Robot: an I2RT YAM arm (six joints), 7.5 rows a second.
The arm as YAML. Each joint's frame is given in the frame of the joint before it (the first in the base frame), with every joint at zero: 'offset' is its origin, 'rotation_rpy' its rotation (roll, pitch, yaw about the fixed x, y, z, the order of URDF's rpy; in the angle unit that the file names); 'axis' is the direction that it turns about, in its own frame. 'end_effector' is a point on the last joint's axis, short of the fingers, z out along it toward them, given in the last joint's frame.
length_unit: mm
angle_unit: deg
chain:
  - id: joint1
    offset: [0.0, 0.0, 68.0]
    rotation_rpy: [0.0, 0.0, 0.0]
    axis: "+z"
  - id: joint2
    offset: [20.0, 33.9, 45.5]
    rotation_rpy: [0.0, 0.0, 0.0]
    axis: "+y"
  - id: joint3
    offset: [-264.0, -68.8, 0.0]
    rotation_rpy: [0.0, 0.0, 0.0]
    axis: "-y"
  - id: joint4
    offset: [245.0, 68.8, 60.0]
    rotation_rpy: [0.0, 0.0, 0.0]
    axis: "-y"
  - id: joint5
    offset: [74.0, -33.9, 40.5]
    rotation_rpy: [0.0, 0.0, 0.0]
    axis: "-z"
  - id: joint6
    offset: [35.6, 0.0, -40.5]
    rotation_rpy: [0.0, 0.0, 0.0]
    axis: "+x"
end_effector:
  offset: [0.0, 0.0, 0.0]
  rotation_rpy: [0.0, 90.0, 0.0]
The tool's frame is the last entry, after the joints.
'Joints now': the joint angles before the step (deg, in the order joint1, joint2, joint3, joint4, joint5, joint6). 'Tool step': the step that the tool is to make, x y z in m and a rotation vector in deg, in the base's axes. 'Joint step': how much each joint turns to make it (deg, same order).
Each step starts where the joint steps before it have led.
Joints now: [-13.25 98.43 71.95 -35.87 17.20 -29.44]
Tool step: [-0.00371 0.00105 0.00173 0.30 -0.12 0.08]
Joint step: [0.00 -0.92 -0.64 -0.25 -0.32 0.08]
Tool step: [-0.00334 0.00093 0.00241 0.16 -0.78 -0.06]
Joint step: [0.00 -1.06 -0.77 0.36 -0.27 0.22]
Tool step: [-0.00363 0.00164 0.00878 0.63 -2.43 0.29]
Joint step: [0.01 -1.91 -0.48 0.70 -1.16 0.35]
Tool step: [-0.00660 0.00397 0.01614 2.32 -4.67 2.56]
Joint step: [-0.03 -3.51 -0.82 1.42 -4.20 -0.41]
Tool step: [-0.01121 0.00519 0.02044 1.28 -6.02 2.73]
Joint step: [0.03 -4.89 -1.52 2.29 -3.72 -0.55]
